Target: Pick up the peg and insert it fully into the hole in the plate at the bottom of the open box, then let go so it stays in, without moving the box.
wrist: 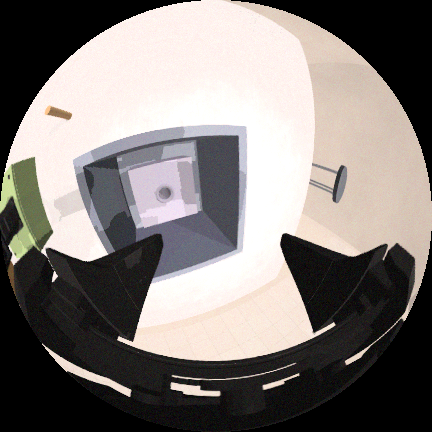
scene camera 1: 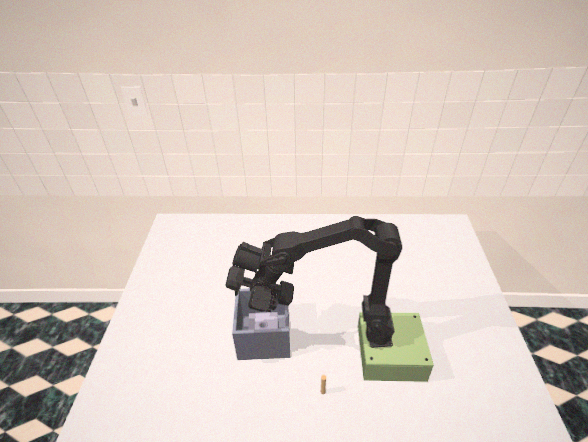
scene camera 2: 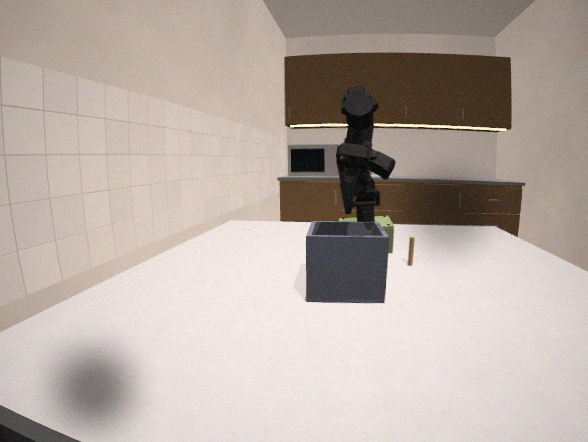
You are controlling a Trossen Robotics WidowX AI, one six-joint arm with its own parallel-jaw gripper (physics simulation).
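Frame: origin at the arm's base, x ahead, y left, z up, level; centimetres.
Seen in the pictures: gripper, fingertip midpoint: (wrist: 223, 240) (scene camera 2: 347, 208); arm's base, link origin: (scene camera 1: 379, 337).
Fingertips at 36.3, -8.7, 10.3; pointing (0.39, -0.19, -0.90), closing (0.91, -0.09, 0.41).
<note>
Pixels of each thing's top centre, then the offset from my fingertips to it, as dx, dy, dz. Level surfaces: height alone.
- orange-brown peg, top centre: (scene camera 2: 412, 237) (scene camera 1: 323, 377) -18.9, +19.4, -10.5
- open grey-blue box, top centre: (wrist: 173, 218) (scene camera 2: 346, 228) (scene camera 1: 261, 308) -2.6, +0.1, -4.7
- pale plate, top centre: (wrist: 164, 193) (scene camera 1: 262, 324) -2.6, +0.1, -12.4
- white table, surface height: dz -18.5
The orange-brown peg (scene camera 1: 323, 385) (scene camera 2: 411, 251) (wrist: 59, 113) stands upright on the table, apart from the box and the gripper. The open grey-blue box (scene camera 1: 262, 345) (scene camera 2: 346, 269) (wrist: 241, 190) stands on the table to the peg's left in scene camera 1. The pale plate (scene camera 1: 272, 324) (wrist: 145, 195) with its round hole lies at the bottom of the box; the hole shows empty in the wrist view. My gripper (wrist: 223, 240) is open, with nothing between its fingers. It is above the back part of the box in scene camera 1, where its fingertips are hidden.
The green base block (scene camera 1: 400, 350) (scene camera 2: 393, 240) (wrist: 35, 200) carries the arm, right of the box and the peg in scene camera 1. The arm (scene camera 1: 325, 237) arches over the white table (scene camera 1: 190, 400) from that block. A tiled wall (scene camera 1: 310, 135) rises behind the table.
</note>
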